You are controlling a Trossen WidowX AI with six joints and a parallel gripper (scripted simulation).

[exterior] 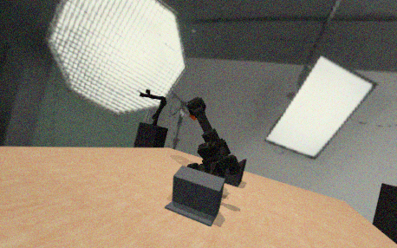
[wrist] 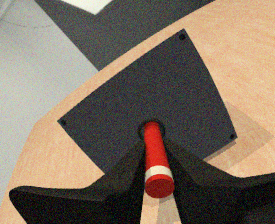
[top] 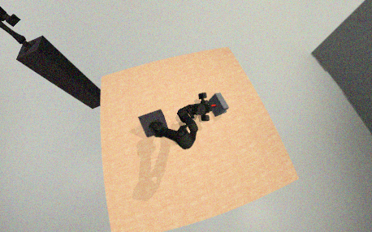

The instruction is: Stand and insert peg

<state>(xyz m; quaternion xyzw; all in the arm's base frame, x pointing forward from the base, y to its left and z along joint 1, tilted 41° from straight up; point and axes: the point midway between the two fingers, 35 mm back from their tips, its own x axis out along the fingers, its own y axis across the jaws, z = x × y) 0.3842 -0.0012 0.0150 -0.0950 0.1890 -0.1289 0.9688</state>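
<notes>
Right now my gripper tip is 2 cm past the red peg and 1 cm below it. Also, from my gripper tip: sloped panel (4 cm ahead, 2 cm below).
</notes>
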